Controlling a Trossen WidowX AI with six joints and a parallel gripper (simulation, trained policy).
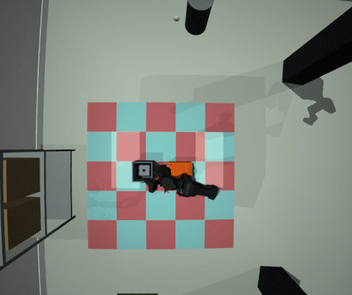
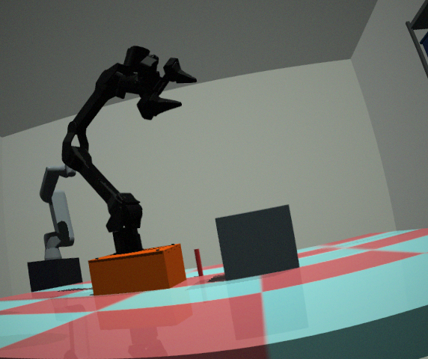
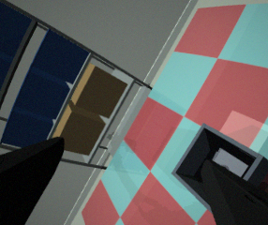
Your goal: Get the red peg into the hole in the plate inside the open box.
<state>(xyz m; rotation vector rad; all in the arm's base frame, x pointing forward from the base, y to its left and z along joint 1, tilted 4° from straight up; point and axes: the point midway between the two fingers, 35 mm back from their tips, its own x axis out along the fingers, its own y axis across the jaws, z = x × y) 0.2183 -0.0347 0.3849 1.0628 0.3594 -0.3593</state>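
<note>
Now: the red peg 10 cm behind my gripper tip, 20 cm to the left of it and 42 cm below it. Round my gripper tip: grey plate 9 cm ahead, 4 cm to the left, 42 cm below.
</note>
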